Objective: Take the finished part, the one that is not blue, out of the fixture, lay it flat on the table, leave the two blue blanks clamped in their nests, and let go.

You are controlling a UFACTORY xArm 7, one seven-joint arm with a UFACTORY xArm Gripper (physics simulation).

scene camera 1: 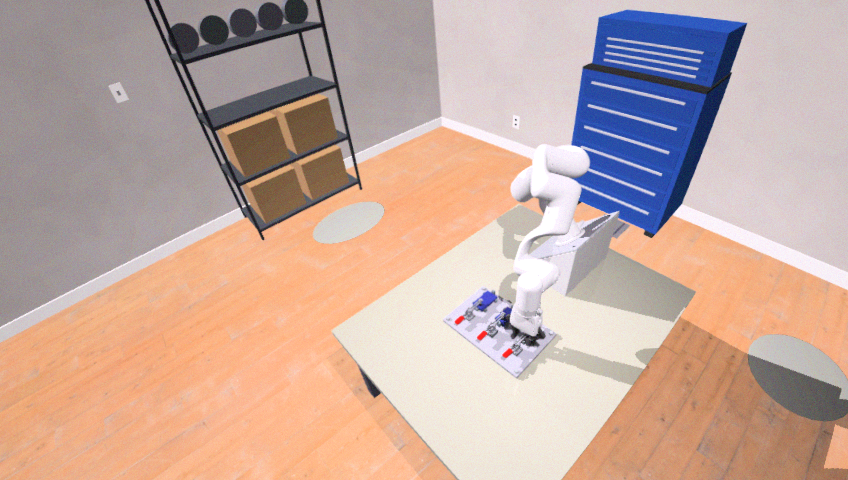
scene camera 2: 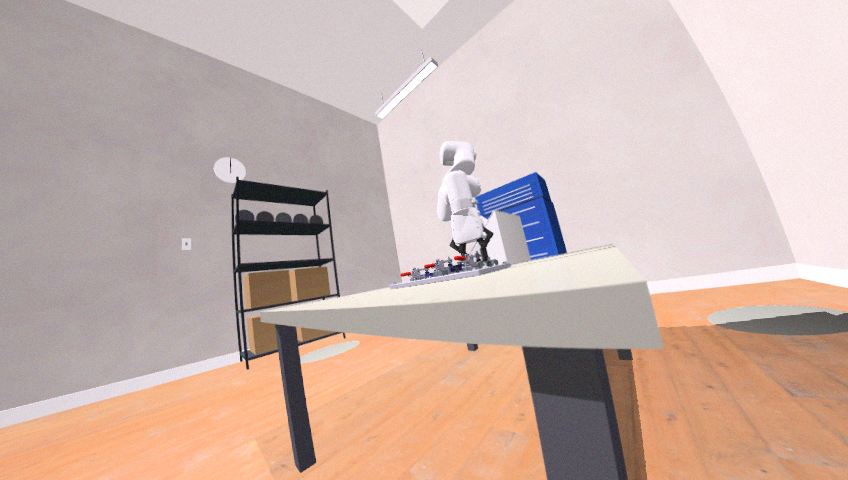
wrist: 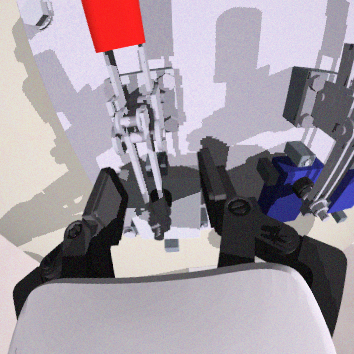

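Where they show: gripper, fingertip midpoint: (scene camera 1: 523, 339) (wrist: 158, 173); arm's base, link origin: (scene camera 1: 570, 238).
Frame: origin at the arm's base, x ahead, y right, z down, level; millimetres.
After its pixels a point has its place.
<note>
The fixture plate (scene camera 1: 495, 352) {x 527, y -99, z 150 mm} (wrist: 195, 55) {x 495, y -111, z 149 mm} lies on the table. The finished part (wrist: 185, 215) {x 383, y -116, z 126 mm} looks pale grey, in the nest at the right end in scene camera 1; the clamp (wrist: 142, 120) {x 476, y -136, z 101 mm} with a red handle reaches over it. My gripper (scene camera 1: 528, 339) {x 426, y -135, z 131 mm} (scene camera 2: 473, 255) {x 426, y -135, z 131 mm} (wrist: 158, 173) {x 426, y -135, z 131 mm} is low over this nest, a black finger on either side of the part and the clamp tip. It looks shut on the part's sides; the contact is partly hidden. One blue blank (scene camera 1: 504, 315) (wrist: 284, 200) sits under the middle clamp, the other blue blank (scene camera 1: 486, 299) {x 390, y 84, z 133 mm} in the far nest.
The middle clamp (wrist: 327, 107) {x 480, y -41, z 119 mm} stands close to my right finger in the wrist view. Small grey nest stops, one of them a stop (wrist: 171, 245) {x 342, y -129, z 119 mm} near the part's edge, stand around the nest. The pale table (scene camera 1: 416, 368) {x 769, y 42, z 164 mm} (scene camera 2: 535, 309) {x 883, y -459, z 174 mm} extends around the fixture. The arm's base block stands behind.
</note>
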